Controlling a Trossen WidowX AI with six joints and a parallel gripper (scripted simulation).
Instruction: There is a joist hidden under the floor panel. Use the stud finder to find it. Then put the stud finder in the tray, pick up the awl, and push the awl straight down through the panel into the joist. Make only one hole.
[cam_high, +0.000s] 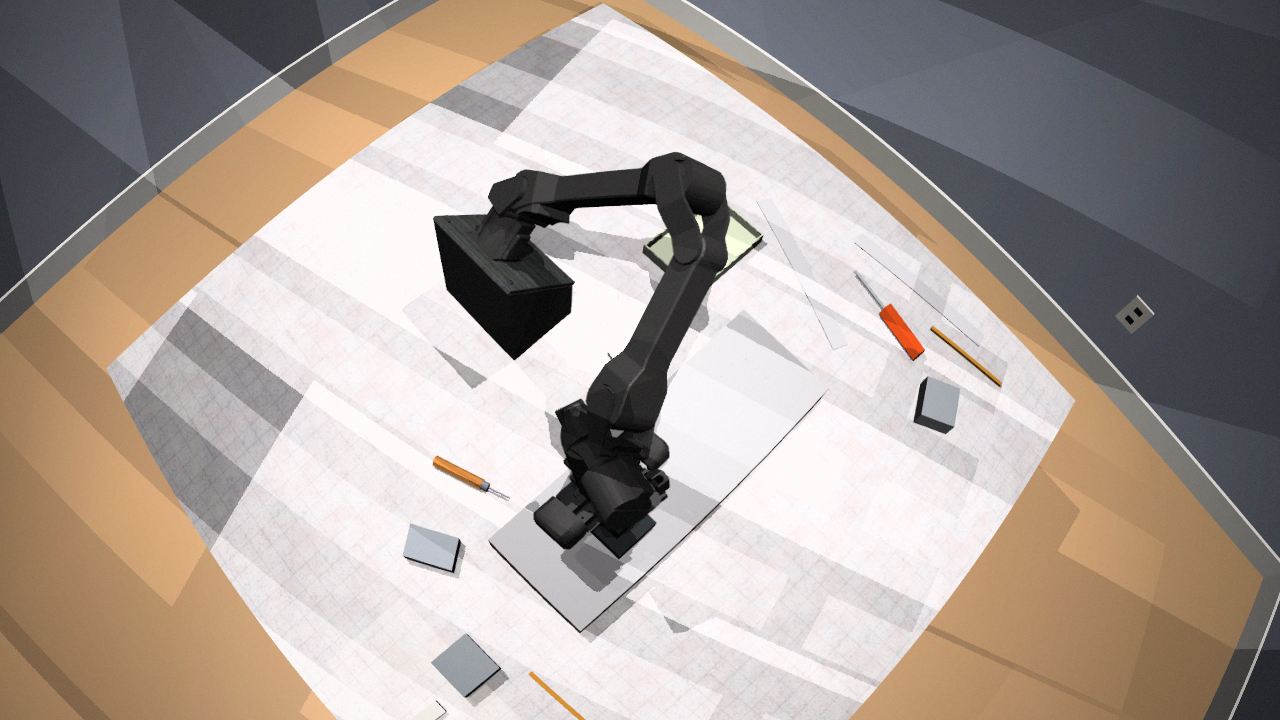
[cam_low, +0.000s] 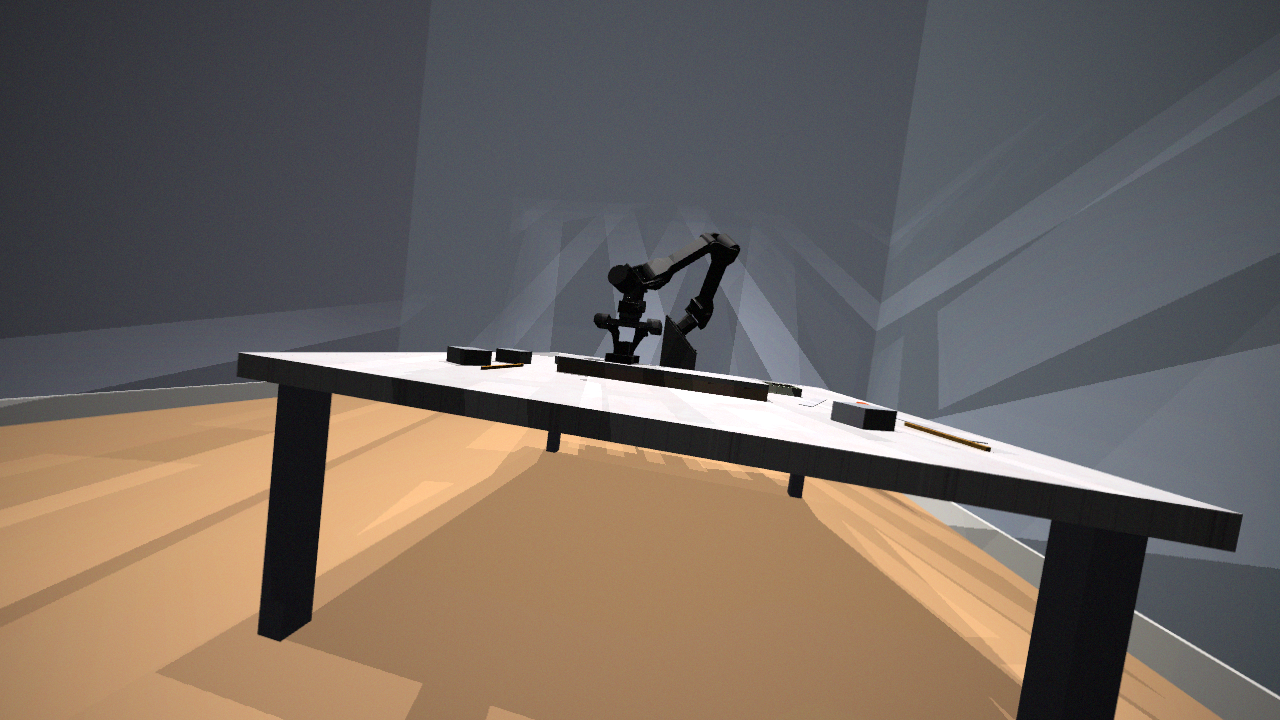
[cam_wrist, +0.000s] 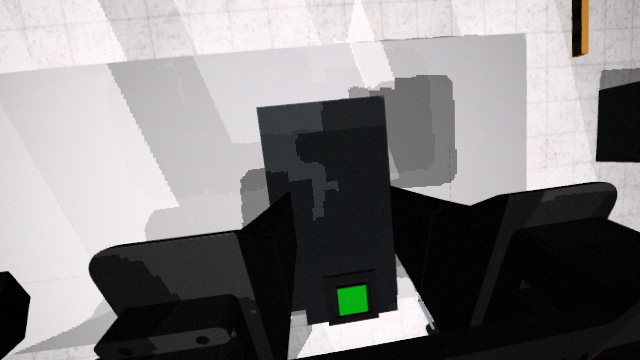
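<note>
Right now the pale green tray is 250 mm behind my gripper tip, 410 mm to the left of it and 50 mm below it. The rest, counted from my gripper tip: stud finder (20 mm behind, 20 mm above); then awl (160 mm behind, 110 mm to the right, 60 mm below).
</note>
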